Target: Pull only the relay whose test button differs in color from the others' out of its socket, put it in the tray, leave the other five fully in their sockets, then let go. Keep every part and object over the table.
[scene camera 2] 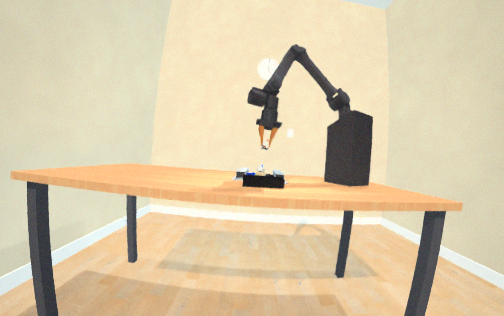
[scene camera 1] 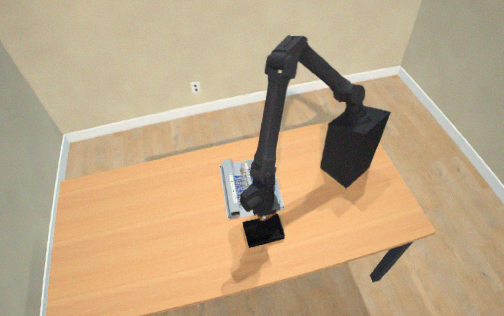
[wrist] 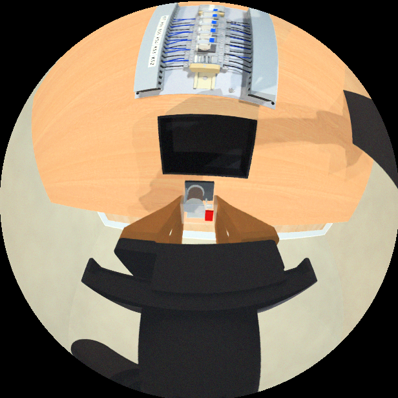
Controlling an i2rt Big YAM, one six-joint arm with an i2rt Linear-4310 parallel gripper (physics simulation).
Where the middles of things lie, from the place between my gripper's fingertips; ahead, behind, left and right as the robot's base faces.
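Scene:
The grey panel (wrist: 177, 80) is 270 mm to the right of my hand and 10 mm behind it, and it sits 160 mm below it.

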